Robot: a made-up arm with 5 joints. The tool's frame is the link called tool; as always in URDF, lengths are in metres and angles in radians. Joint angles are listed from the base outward. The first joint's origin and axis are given. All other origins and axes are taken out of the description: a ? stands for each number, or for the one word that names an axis. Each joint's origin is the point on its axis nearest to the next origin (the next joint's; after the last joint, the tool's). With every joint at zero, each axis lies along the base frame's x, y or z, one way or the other. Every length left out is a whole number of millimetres.
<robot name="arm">
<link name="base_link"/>
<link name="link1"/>
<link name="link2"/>
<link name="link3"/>
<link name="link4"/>
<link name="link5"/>
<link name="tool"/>
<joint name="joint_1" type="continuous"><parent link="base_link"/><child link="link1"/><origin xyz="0.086 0 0.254"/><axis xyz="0 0 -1"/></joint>
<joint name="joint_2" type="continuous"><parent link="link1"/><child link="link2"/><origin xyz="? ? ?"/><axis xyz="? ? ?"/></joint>
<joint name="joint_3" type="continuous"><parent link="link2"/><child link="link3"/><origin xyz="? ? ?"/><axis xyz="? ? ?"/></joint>
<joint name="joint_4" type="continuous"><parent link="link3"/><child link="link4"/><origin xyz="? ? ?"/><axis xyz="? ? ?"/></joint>
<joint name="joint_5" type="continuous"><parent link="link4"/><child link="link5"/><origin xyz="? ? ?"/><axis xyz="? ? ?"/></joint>
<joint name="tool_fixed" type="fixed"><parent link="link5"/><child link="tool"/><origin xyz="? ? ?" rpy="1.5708 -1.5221 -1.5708"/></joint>
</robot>
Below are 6 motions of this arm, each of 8 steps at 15 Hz.
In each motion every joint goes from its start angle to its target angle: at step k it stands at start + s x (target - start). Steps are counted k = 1, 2, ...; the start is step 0. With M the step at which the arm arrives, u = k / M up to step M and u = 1 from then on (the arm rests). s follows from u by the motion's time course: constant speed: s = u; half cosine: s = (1 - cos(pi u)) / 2; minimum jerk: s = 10 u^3 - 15 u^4 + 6 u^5.
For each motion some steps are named. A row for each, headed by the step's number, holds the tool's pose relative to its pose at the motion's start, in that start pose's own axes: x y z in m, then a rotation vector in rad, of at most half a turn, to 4 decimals.
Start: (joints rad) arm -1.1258 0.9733 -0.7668 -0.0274 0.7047
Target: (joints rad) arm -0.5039 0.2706 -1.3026 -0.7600 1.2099
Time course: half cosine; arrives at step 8
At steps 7, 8:
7: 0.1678 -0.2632 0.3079 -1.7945 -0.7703 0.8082
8: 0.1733 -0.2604 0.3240 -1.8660 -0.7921 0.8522

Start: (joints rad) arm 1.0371 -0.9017 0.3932 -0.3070 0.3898
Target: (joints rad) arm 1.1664 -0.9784 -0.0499 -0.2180 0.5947
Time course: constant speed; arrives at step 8
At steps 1, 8:
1: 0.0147 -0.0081 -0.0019 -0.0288 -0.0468 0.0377
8: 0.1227 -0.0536 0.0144 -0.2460 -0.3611 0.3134

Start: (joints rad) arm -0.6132 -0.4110 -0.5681 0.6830 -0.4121
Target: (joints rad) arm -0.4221 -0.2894 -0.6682 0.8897 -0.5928
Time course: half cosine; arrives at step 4
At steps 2, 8:
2: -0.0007 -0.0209 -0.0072 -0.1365 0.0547 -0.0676
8: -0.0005 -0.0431 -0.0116 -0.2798 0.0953 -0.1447

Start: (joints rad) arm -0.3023 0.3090 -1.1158 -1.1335 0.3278
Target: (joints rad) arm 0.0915 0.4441 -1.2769 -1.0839 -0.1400
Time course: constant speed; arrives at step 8
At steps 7, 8:
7: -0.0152 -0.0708 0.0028 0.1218 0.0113 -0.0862
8: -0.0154 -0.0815 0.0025 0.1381 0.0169 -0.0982

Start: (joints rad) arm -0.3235 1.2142 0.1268 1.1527 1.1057
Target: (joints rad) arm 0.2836 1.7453 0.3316 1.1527 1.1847
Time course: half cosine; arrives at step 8
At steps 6, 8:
6: -0.0421 0.0696 -0.1212 0.7736 -0.1577 -0.1087
8: -0.0395 0.0912 -0.1322 0.9057 -0.2050 -0.0983

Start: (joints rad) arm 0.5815 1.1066 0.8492 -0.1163 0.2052
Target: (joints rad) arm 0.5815 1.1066 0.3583 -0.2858 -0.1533
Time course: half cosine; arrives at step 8
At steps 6, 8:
6: 0.1175 -0.0185 0.0213 -0.0020 -0.5658 -0.2978
8: 0.1360 -0.0215 0.0303 0.0151 -0.6637 -0.3453

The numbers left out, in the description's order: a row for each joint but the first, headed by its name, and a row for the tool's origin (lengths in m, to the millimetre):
joint_2: xyz 0.032 0 0, axis 0 1 0
joint_3: xyz 0.028 0 0.113, axis 0 1 0
joint_4: xyz 0.204 0 0.008, axis 0 1 0
joint_5: xyz 0.065 0 0, axis -1 0 0
tool: xyz 0 0 0

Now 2 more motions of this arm.
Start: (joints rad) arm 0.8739 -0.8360 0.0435 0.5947 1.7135
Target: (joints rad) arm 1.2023 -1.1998 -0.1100 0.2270 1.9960
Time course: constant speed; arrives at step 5
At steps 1, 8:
1: -0.0115 -0.0233 0.0224 -0.1680 0.0842 0.0749
8: -0.0127 -0.0922 0.1411 -0.7956 0.4727 0.4649

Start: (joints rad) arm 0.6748 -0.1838 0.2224 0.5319 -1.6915
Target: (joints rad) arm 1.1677 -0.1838 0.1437 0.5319 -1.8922
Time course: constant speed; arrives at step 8
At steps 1, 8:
1: 0.0178 0.0051 0.0016 0.0191 -0.0494 -0.0581
8: 0.1399 0.0229 0.0394 0.1887 -0.3915 -0.4473

